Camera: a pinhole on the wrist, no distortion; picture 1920 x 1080 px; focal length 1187.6 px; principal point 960.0 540.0 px. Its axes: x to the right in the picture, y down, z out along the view. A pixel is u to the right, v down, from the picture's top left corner.
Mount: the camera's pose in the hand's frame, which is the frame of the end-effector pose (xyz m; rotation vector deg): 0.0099 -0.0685 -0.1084 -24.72 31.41 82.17
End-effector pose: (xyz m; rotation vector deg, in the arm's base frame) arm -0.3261 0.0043 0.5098 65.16 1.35 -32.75
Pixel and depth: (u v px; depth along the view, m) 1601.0 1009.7 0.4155
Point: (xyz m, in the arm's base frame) -0.2770 0.0701 0.8996
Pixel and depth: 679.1 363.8 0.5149
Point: -0.2589 -0.3334 0.7432
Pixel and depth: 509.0 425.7 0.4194
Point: -0.3214 -0.2927 0.6641
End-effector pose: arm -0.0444 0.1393 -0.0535 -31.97 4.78 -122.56
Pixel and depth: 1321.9 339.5 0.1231
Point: -0.0558 0.0808 -0.0752
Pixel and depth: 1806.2 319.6 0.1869
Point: 0.0152 -0.0070 -0.1011
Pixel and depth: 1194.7 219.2 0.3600
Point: 0.0852 -0.0689 0.0692
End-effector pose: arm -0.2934 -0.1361 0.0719 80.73 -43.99 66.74
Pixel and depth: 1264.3 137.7 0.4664
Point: -0.4476 -0.3401 0.3866
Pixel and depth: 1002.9 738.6 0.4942
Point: -0.4614 -0.4600 0.1533
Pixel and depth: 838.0 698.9 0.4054
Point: -0.3700 -0.4015 0.1318
